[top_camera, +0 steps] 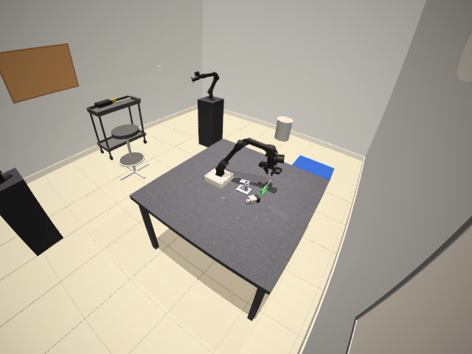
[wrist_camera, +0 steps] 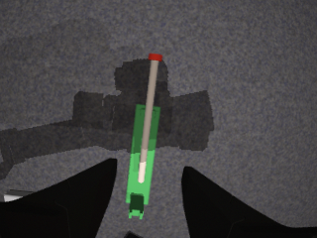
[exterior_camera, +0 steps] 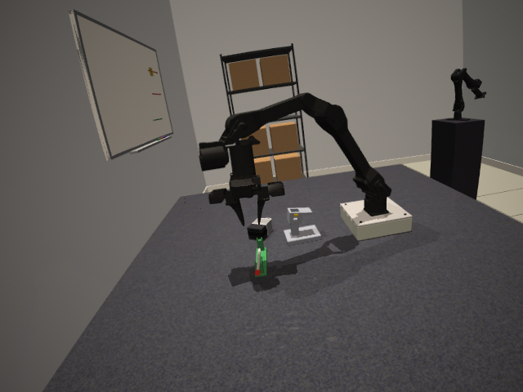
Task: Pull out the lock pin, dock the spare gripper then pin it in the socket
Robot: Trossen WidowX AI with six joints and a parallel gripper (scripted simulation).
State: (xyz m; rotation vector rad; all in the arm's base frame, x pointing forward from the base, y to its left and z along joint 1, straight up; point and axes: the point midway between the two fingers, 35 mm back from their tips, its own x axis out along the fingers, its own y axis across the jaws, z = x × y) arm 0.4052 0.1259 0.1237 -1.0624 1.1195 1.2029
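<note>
Now: the green cradle 12 cm below my gripper tip, 4 cm to the right of it and 1 cm behind it. From my gripper tip the other things lie so: spare gripper (22 cm to the right, 12 cm below, 3 cm behind); then grey mount (14 cm to the right, 14 cm behind, 9 cm below).
</note>
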